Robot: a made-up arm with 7 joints.
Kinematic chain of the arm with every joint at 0, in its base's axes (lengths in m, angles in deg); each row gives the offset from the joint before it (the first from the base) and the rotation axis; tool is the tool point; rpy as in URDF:
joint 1: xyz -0.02 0.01 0.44 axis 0 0.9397 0.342
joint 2: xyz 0 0.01 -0.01 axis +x
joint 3: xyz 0 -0.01 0.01 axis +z
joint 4: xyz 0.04 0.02 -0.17 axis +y
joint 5: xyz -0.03 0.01 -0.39 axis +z
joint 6: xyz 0 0 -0.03 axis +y
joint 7: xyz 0.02 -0.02 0 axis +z
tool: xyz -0.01 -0.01 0.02 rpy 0 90 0
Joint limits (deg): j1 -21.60..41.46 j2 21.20..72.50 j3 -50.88..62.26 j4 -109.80..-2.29 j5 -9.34..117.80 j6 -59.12..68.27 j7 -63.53..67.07
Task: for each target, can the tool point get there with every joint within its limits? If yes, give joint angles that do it. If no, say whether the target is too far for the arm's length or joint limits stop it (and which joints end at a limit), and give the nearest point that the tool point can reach.
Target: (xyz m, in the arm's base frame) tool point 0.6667 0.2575 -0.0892
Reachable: no: too far | nearest point 0.4345 0.1848 0.0684 | short by 0.290 m
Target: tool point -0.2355 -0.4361 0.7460
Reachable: no: joint limits stop it (at a limit: joint 1, joint 2, joint 3, joint 4, joint 7) | nearest point 0.2501 -0.3255 0.4013 | short by 0.606 m
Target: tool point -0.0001 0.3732 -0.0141
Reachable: yes | joints 11.47 46.57 -37.65 -15.53 64.10 9.43 -40.47
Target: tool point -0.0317 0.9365 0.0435
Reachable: no: too far | nearest point -0.0273 0.5758 0.1902 | short by 0.389 m
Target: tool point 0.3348 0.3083 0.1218
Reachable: yes | joints -1.07 53.32 -11.28 -50.45 9.90 22.83 32.42
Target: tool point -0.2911 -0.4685 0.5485
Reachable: no: joint limits stop it (at a limit: joint 1, joint 2, joint 3, joint 4, joint 7) | nearest point 0.2442 -0.3283 0.3879 | short by 0.576 m
